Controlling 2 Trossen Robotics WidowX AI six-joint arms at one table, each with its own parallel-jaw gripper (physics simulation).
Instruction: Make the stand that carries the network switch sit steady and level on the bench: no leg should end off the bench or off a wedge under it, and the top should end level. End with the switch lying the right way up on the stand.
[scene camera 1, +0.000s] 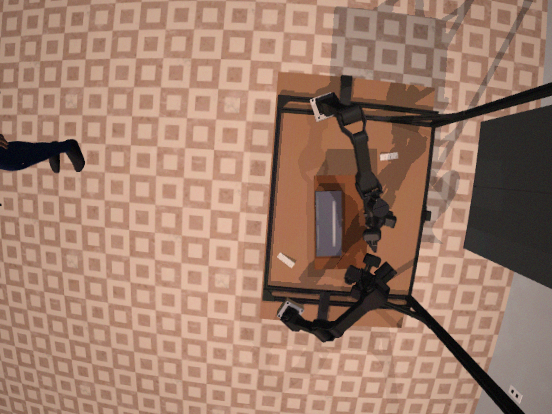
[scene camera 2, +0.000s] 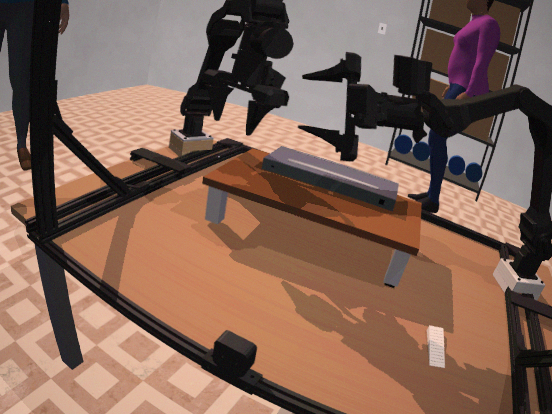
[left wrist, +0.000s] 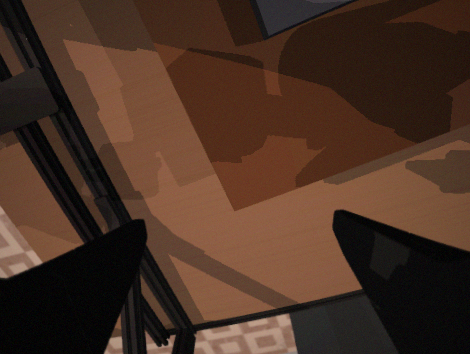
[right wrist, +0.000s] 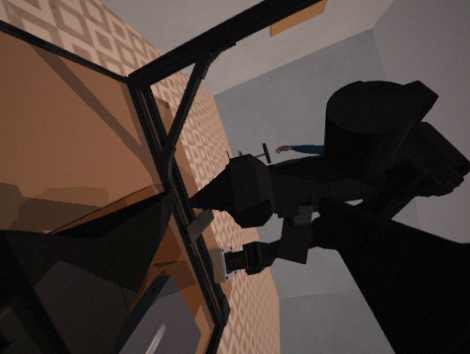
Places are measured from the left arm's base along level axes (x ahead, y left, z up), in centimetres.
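Pixels of known places: left gripper, fingertip midpoint: (scene camera 2: 231, 127) (left wrist: 240, 224) (right wrist: 207, 201); right gripper, fingertip midpoint: (scene camera 1: 376, 246) (scene camera 2: 300, 101) (right wrist: 247, 200); left arm's base at its link origin: (scene camera 1: 290, 313) (scene camera 2: 191, 133) (right wrist: 229, 262); right arm's base at its link origin: (scene camera 1: 324, 106) (scene camera 2: 523, 271).
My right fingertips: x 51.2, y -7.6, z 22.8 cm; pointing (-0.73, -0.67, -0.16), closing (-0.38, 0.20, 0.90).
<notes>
For each thing: its middle in the pictures, then the offset to it from my right fingertips. Level surfaces: height alone.
- right leg at the middle of its body: (scene camera 2: 398, 263) dx +20.4, dy +13.8, dz -23.8 cm
- grey switch at the middle of its body: (scene camera 2: 334, 176) (scene camera 1: 328, 223) dx -3.2, dy +17.0, dz -17.0 cm
- bench at its surface level: dz -28.5 cm
The stand has a brown top (scene camera 1: 351, 183) (scene camera 2: 245, 179) (left wrist: 270, 157). In scene camera 2 its near left leg (scene camera 2: 216, 205) and near right leg (scene camera 2: 396, 267) show; the right one has a dark foot, and its contact with the bench is unclear. The far legs are hidden. The grey switch (scene camera 1: 328, 225) (scene camera 2: 330, 176) (left wrist: 300, 15) (right wrist: 165, 322) lies flat on the top, striped face up. Two white wedge pieces (scene camera 1: 389, 156) (scene camera 1: 286, 260) lie apart from the stand; one also shows in scene camera 2 (scene camera 2: 436, 346). My left gripper (scene camera 2: 233, 126) (left wrist: 240, 224) is open, above the stand's left end. My right gripper (scene camera 2: 302, 102) is open, above the switch.
The two grippers are close together in scene camera 1. Black frame rails (scene camera 1: 272, 200) (scene camera 2: 120, 295) edge the bench (scene camera 2: 165, 280), with an upright post (scene camera 2: 44, 125) at the left in scene camera 2. A black box (scene camera 2: 235, 351) sits on the front rail. People stand beyond the bench.
</notes>
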